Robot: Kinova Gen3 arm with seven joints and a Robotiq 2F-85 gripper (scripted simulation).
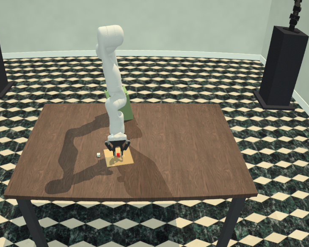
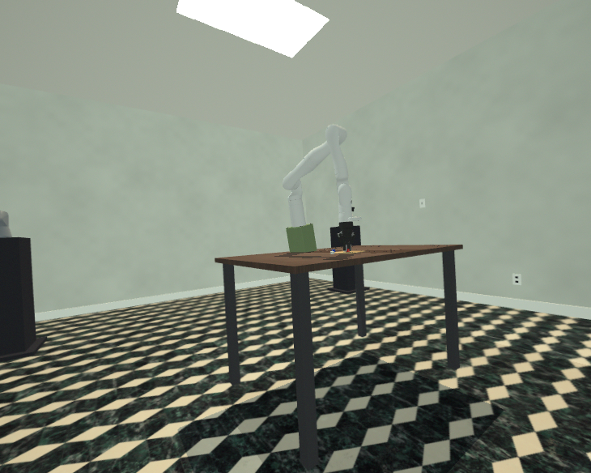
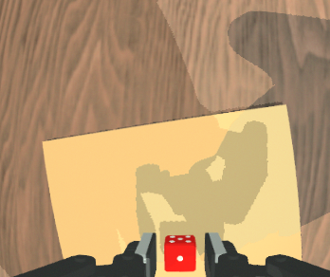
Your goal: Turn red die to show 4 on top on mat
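Now: the red die 1 cm below my hand. From my hand the other things lie so: mat (2 cm below); then white die (11 cm to the right, 2 cm below); then blue die (9 cm behind, 2 cm to the right, 2 cm below).
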